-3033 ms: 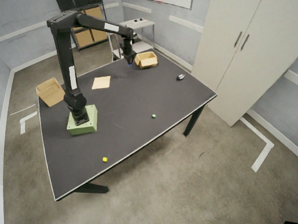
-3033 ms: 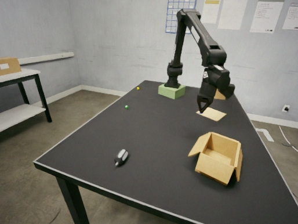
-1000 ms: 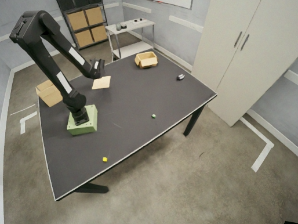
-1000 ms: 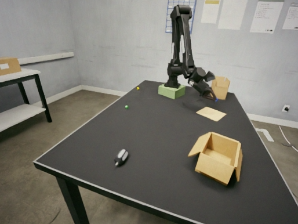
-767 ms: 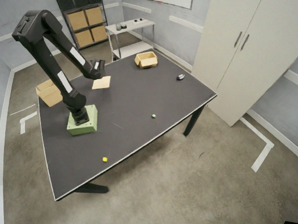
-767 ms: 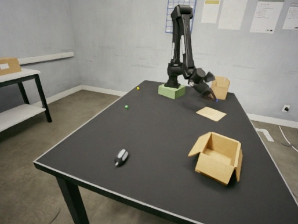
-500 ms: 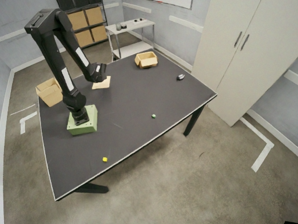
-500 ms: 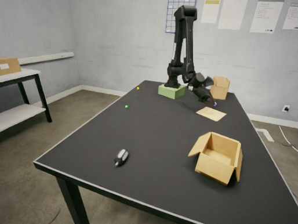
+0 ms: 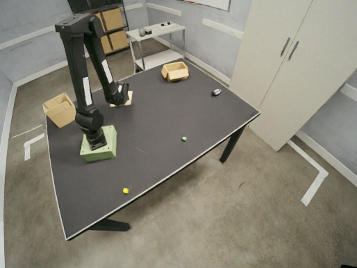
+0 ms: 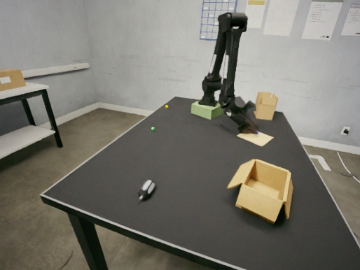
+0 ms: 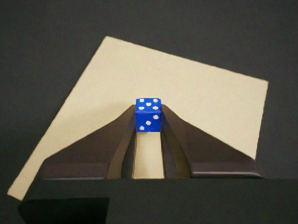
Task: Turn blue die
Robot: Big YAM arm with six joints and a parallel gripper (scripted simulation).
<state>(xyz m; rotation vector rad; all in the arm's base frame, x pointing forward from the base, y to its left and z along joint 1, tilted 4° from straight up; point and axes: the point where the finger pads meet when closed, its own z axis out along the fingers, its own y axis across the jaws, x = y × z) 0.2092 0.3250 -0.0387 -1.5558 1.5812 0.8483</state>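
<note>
The blue die is 1 cm to the left of my hand. Also, from my hand: cardboard box 39 cm behind, 4 cm to the left, 4 cm above; then green die 51 cm to the right, 20 cm ahead, 2 cm below; then tan mat 3 cm below.
</note>
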